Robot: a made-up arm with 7 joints. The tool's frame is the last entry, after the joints. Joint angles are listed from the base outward.
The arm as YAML. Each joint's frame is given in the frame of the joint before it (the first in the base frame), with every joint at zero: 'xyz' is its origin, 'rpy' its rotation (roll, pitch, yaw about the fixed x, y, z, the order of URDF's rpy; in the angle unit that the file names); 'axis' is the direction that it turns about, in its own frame. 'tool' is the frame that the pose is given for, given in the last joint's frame.
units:
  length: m
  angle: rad
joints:
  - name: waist
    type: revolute
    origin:
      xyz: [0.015, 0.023, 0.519]
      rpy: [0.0, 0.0, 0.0]
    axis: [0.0, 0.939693, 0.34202]
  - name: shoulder
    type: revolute
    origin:
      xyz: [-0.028, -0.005, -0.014]
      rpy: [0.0, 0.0, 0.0]
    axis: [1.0, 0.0, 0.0]
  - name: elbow
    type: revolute
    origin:
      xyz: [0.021, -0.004, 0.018]
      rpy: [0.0, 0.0, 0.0]
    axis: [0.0, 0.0, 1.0]
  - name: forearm
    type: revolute
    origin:
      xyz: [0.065, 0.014, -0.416]
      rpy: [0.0, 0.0, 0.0]
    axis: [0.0, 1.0, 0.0]
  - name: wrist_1
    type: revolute
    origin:
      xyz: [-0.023, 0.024, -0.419]
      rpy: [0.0, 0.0, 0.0]
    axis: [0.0, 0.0, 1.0]
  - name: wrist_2
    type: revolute
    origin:
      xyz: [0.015, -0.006, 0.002]
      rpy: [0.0, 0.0, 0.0]
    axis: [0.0, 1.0, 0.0]
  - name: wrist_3
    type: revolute
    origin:
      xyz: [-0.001, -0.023, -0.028]
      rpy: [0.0, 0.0, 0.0]
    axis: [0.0, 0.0, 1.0]
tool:
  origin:
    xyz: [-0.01, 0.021, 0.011]
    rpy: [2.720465, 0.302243, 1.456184]
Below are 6 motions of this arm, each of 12 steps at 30 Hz.
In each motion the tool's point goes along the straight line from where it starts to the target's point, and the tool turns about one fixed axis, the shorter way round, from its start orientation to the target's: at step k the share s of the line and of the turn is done. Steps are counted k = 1, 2, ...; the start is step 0. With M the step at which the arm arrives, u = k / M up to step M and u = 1 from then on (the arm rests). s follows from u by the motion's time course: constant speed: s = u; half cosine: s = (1 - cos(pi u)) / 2; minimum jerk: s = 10 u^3 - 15 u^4 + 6 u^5.
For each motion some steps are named. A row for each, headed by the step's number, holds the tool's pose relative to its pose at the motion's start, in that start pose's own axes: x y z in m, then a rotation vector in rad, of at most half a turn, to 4 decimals.
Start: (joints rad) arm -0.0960 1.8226 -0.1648 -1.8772 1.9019 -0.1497 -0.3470
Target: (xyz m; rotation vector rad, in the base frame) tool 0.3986 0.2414 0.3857 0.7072 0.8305 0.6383
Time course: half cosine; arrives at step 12
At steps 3, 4, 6, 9, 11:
3: -0.0232 -0.0198 -0.0155 -0.0334 0.0460 -0.1052
4: -0.0397 -0.0337 -0.0264 -0.0570 0.0785 -0.1796
6: -0.0794 -0.0674 -0.0528 -0.1139 0.1570 -0.3591
9: -0.1355 -0.1151 -0.0901 -0.1945 0.2680 -0.6131
11: -0.1560 -0.1326 -0.1037 -0.2240 0.3086 -0.7060

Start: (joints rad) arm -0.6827 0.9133 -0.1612 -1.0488 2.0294 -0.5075 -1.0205
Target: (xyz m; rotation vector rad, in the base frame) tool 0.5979 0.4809 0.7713 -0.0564 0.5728 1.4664
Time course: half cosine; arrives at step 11
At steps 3, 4, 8, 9, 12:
3: 0.0184 0.0421 0.0299 -0.0595 0.0365 -0.0709
4: 0.0311 0.0714 0.0506 -0.1008 0.0618 -0.1201
8: 0.0882 0.2021 0.1434 -0.2854 0.1749 -0.3401
9: 0.0981 0.2248 0.1595 -0.3176 0.1946 -0.3784
12: 0.1065 0.2442 0.1733 -0.3450 0.2113 -0.4110

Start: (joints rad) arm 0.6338 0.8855 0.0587 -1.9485 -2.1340 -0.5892 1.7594
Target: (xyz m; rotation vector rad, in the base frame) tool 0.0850 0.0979 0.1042 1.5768 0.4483 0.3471
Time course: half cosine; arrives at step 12
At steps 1, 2, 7, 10, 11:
1: -0.0039 0.0038 0.0021 -0.0137 0.0023 -0.0091
2: -0.0154 0.0150 0.0081 -0.0537 0.0090 -0.0359
7: -0.1451 0.1412 0.0760 -0.5049 0.0849 -0.3369
10: -0.2150 0.2092 0.1127 -0.7485 0.1258 -0.4994
11: -0.2265 0.2204 0.1188 -0.7886 0.1326 -0.5261

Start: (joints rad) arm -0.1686 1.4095 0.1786 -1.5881 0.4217 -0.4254 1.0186
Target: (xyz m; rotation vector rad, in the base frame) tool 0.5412 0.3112 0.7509 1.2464 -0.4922 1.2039
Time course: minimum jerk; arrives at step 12
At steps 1, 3, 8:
1: 0.0000 0.0002 0.0008 0.0010 -0.0025 0.0019
3: -0.0010 0.0038 0.0164 0.0202 -0.0500 0.0395
8: -0.0073 0.0293 0.1253 0.1541 -0.3817 0.3014

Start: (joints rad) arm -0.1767 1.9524 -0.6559 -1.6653 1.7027 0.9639 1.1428
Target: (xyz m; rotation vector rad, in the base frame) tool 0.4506 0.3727 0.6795 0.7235 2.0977 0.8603
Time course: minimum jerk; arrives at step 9
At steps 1, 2, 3, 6, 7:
1: -0.0011 0.0012 -0.0021 -0.0025 -0.0032 0.0005
2: -0.0075 0.0081 -0.0136 -0.0168 -0.0214 0.0035
3: -0.0205 0.0222 -0.0375 -0.0462 -0.0588 0.0095
6: -0.0772 0.0834 -0.1411 -0.1737 -0.2214 0.0358
7: -0.0902 0.0975 -0.1650 -0.2031 -0.2588 0.0418

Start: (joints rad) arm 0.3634 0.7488 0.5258 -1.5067 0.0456 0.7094 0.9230
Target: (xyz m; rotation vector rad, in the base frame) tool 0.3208 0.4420 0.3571 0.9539 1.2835 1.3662
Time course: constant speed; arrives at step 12
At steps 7, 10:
7: -0.0718 0.0732 -0.0277 -0.0929 -0.3324 -0.0306
10: -0.1026 0.1045 -0.0395 -0.1327 -0.4749 -0.0437

